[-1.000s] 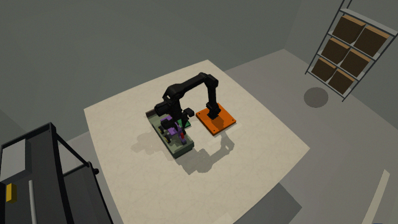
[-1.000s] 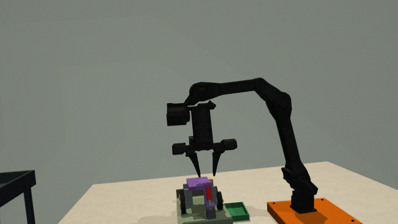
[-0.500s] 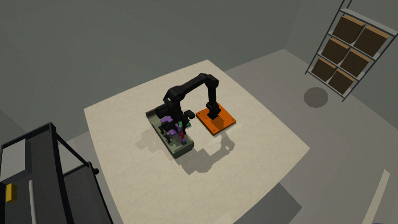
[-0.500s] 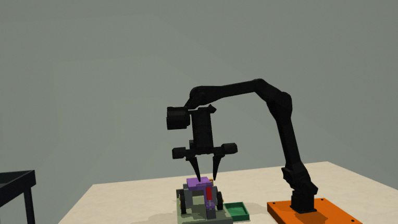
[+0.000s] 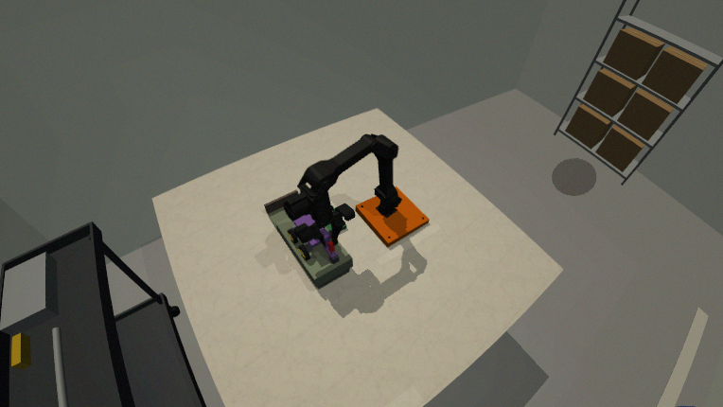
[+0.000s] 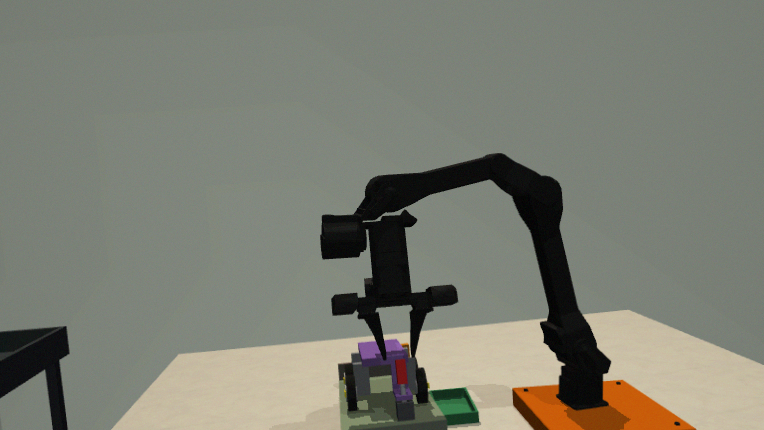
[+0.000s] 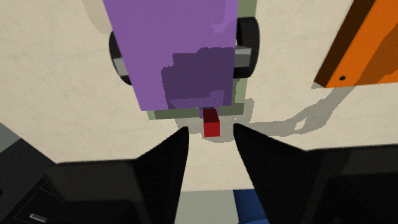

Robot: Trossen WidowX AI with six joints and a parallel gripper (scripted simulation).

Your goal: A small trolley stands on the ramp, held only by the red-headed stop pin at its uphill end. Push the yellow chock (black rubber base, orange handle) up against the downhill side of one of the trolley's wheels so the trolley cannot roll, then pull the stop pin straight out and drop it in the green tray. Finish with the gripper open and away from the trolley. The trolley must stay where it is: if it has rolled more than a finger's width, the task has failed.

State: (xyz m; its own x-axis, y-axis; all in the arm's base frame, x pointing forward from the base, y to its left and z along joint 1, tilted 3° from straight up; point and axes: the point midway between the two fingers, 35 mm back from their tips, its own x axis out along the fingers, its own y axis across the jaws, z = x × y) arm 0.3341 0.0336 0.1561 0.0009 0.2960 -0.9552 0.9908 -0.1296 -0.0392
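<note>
The red-headed stop pin lies 1 cm to the left of my gripper tip and 4 cm below it. From my gripper tip the other things lie so: trolley 1 cm ahead, 9 cm to the right, 5 cm below; then yellow chock 6 cm behind, 18 cm to the right, 8 cm below; then grey-green ramp 1 cm ahead, 10 cm to the right, 12 cm below.
</note>
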